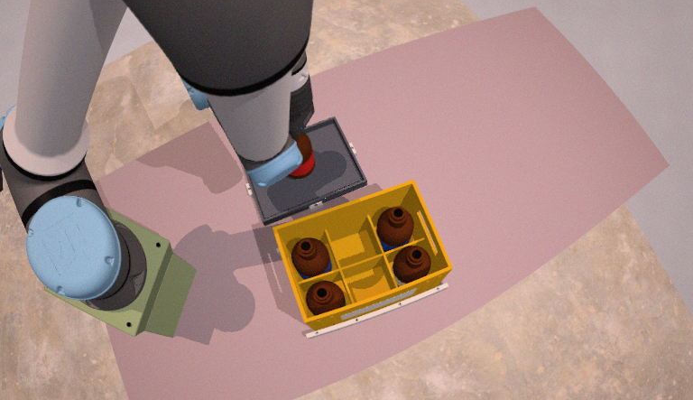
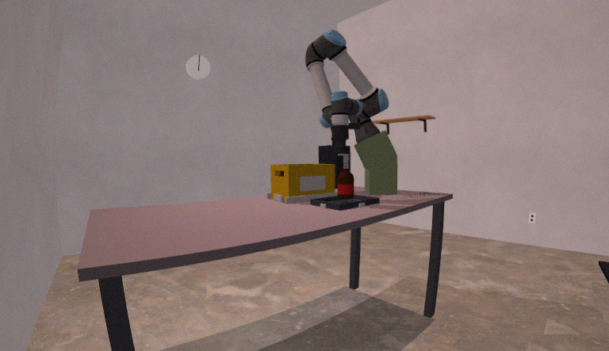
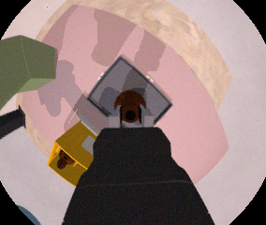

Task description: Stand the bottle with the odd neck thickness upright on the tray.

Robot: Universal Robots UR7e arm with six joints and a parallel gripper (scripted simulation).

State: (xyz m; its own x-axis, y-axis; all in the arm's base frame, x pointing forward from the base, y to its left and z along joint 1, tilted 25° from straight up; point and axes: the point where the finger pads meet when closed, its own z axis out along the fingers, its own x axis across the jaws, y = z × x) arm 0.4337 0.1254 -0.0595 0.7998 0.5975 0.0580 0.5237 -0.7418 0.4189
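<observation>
My hand is 16 cm above the dark tray. From my hand the other things lie so: glass bottle: 34 cm to the right, 9 cm below, 7 cm ahead; then crate: 28 cm to the right, 9 cm below, 1 cm behind.
</observation>
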